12 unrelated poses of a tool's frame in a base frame.
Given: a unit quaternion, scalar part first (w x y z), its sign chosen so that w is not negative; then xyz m.
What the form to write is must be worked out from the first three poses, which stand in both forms.
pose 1, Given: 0.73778 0.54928 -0.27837 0.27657 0.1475 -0.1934 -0.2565
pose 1, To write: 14.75 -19.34 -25.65; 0.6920 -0.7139 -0.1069; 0.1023 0.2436 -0.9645; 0.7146 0.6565 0.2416
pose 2, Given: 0.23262 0.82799 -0.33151 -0.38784 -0.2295 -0.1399 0.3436
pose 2, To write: -22.95 -13.99 34.36; 0.4794 -0.3685 -0.7965; -0.7294 -0.6720 -0.1281; -0.4880 0.6424 -0.5909
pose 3, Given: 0.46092 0.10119 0.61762 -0.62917 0.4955 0.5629 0.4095
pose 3, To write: 49.55 56.29 40.95; -0.5546 0.7050 0.4420; -0.4550 0.1878 -0.8705; -0.6967 -0.6839 0.2166
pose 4, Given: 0.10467 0.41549 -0.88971 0.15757 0.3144 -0.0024 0.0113
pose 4, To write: 31.44 -0.24 1.13; -0.6328 -0.7723 -0.0553; -0.7063 0.6051 -0.3674; 0.3172 -0.1934 -0.9284
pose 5, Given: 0.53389 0.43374 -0.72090 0.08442 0.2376 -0.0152 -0.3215
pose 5, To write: 23.76 -1.52 -32.15; -0.0537 -0.7155 -0.6965; -0.5352 0.6095 -0.5849; 0.8430 0.3414 -0.4157
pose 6, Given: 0.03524 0.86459 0.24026 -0.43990 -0.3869 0.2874 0.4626
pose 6, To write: -38.69 28.74 46.26; 0.4975 0.4465 -0.7437; 0.3845 -0.8821 -0.2723; -0.7776 -0.1504 -0.6105
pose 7, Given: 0.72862 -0.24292 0.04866 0.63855 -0.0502 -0.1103 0.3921
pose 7, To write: -5.02 -11.03 39.21; 0.1798 -0.9542 -0.2393; 0.9069 0.0665 0.4161; -0.3811 -0.2918 0.8772
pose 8, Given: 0.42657 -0.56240 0.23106 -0.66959 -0.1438 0.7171 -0.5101
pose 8, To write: -14.38 71.71 -51.01; -0.0035 0.3114 0.9503; -0.8312 -0.5293 0.1704; 0.5560 -0.7892 0.2606
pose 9, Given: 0.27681 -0.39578 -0.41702 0.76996 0.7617 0.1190 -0.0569
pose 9, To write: 76.17 11.90 -5.69; -0.5335 -0.0962 -0.8403; 0.7564 -0.4989 -0.4231; -0.3786 -0.8613 0.3389
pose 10, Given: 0.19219 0.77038 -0.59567 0.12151 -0.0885 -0.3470 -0.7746
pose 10, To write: -8.85 -34.70 -77.46; 0.2608 -0.9645 -0.0417; -0.8711 -0.2165 -0.4409; 0.4162 0.1514 -0.8966
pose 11, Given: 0.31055 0.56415 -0.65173 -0.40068 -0.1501 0.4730 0.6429
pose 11, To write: -15.01 47.30 64.29; -0.1706 -0.4865 -0.8569; -0.9842 0.0424 0.1719; -0.0473 0.8727 -0.4860
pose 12, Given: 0.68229 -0.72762 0.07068 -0.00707 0.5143 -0.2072 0.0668
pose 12, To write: 51.43 -20.72 6.68; 0.9899 -0.0932 0.1067; -0.1125 -0.0590 0.9919; -0.0862 -0.9939 -0.0689
